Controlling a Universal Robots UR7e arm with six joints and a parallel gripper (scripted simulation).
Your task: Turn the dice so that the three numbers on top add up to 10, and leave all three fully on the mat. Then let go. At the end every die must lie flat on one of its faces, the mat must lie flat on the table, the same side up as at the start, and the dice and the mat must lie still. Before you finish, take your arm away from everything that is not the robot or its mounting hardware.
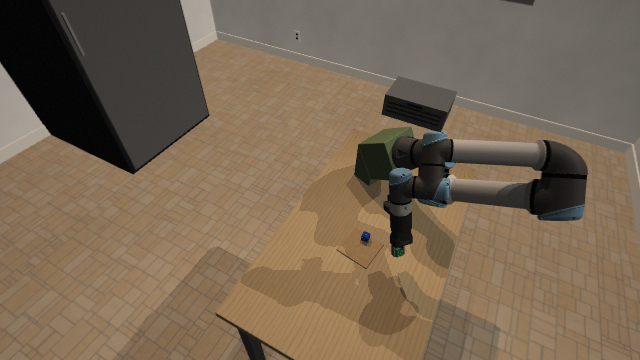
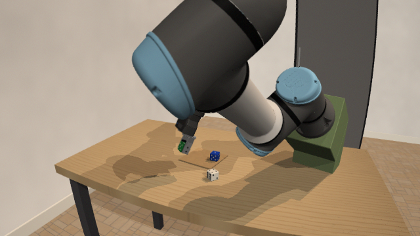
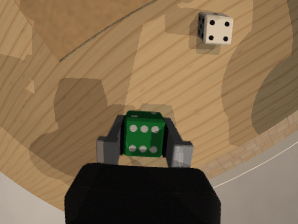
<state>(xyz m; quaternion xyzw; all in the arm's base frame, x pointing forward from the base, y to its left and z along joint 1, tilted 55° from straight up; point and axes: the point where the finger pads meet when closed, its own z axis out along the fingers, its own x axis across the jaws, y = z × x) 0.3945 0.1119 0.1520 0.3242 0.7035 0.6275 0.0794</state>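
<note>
The green die is right at my hand. Round my hand: tan mat: 1 cm ahead, 15 cm to the right, 10 cm below; blue die: 3 cm behind, 15 cm to the right, 8 cm below; white die: 10 cm behind, 2 cm to the right, 9 cm below.
</note>
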